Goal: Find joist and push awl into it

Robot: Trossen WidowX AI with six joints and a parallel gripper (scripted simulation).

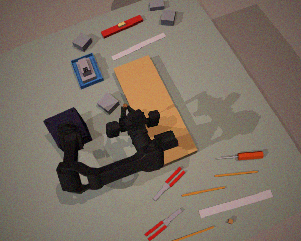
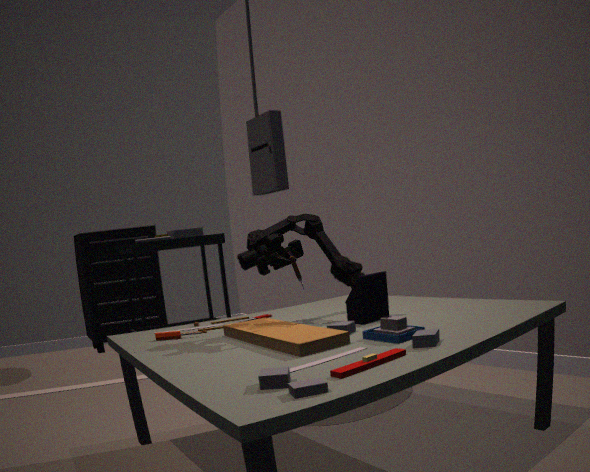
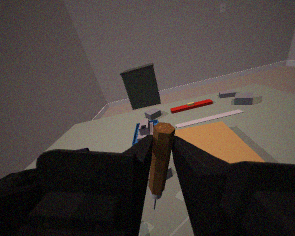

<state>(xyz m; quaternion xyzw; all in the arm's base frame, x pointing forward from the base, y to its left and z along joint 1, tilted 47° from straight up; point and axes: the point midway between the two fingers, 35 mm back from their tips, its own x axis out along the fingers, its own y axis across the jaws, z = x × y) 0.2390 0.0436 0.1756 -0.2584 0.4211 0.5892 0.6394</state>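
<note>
The awl lies 60 mm below my gripper tip and 20 mm behind it. Also, from my gripper tip: stud finder 370 mm to the left, 200 mm below, 100 mm behind; then square light 360 mm to the left, 190 mm below, 100 mm behind; then blue tray 390 mm to the left, 240 mm below, 100 mm behind.
</note>
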